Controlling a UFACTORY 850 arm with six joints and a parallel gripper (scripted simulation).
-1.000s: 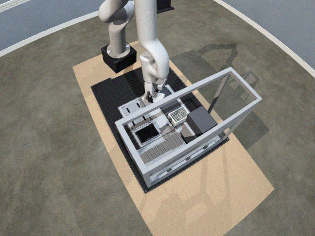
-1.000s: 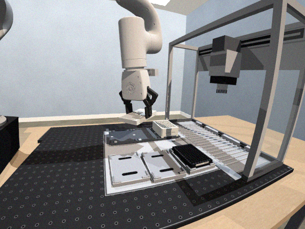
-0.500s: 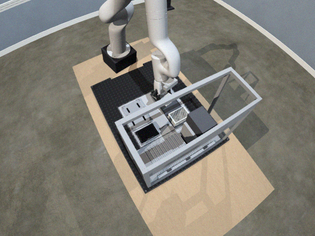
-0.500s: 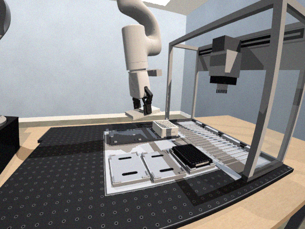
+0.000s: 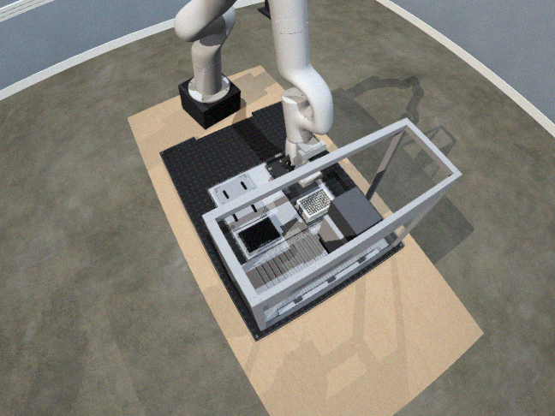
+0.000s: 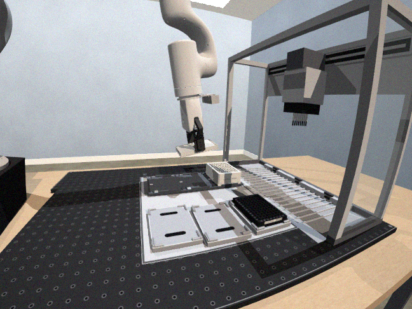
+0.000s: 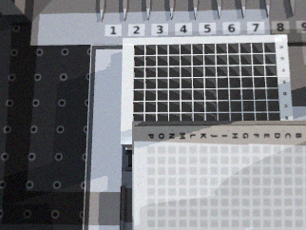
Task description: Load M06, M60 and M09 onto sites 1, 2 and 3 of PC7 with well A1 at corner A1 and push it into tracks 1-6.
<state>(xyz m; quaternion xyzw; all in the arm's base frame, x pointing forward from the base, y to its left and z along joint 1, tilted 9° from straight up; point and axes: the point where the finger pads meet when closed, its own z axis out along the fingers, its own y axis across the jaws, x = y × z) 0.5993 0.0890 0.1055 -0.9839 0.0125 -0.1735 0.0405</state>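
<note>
The dark carrier PC7 lies 12 cm below my hand. Round my hand: frame post: 20 cm ahead, 17 cm to the left, 11 cm above; white 96-well plate: 11 cm below, 10 cm ahead; nest S2: 24 cm to the right, 13 cm below, 2 cm behind.
</note>
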